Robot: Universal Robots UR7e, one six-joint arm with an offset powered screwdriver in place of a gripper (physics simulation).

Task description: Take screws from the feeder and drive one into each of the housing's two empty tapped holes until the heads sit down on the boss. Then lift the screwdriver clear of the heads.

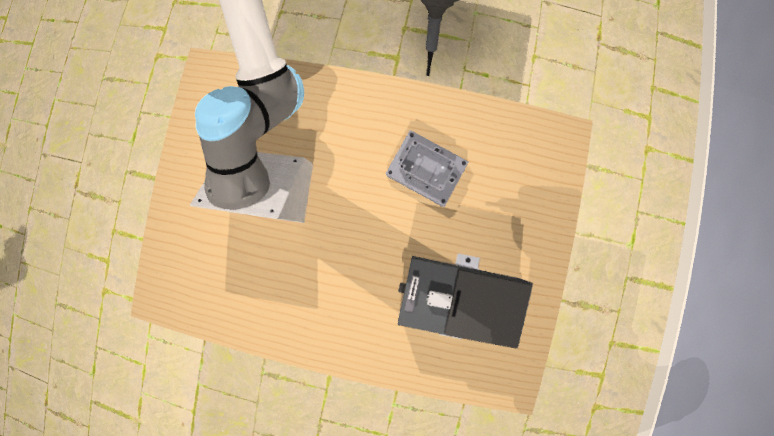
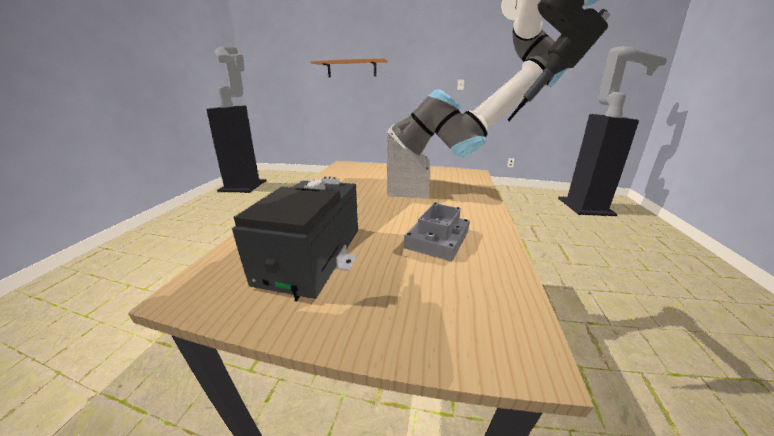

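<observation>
The grey housing (image 1: 417,186) (image 2: 430,249) lies on the table with its open box side up, turned at an angle. Two round bosses beside its raised box show dark centres, too small to tell whether screws sit in them. The black screw feeder (image 1: 487,306) (image 2: 278,249) stands near it, with a pale slotted rail (image 1: 412,289) on top; single screws cannot be made out. My screwdriver (image 1: 428,74) (image 2: 509,119) is raised high above the table, its thin black tip well apart from housing and feeder. Whether the tip holds a screw is too small to tell.
The arm's base stands on a metal mount (image 1: 289,184) (image 2: 407,173) on the wooden table (image 1: 270,330) (image 2: 346,335). A metal bracket (image 1: 467,261) (image 2: 345,261) sticks out from the feeder's side facing the housing. Two dark pedestals (image 2: 232,146) (image 2: 601,162) with grey arms stand beyond the table.
</observation>
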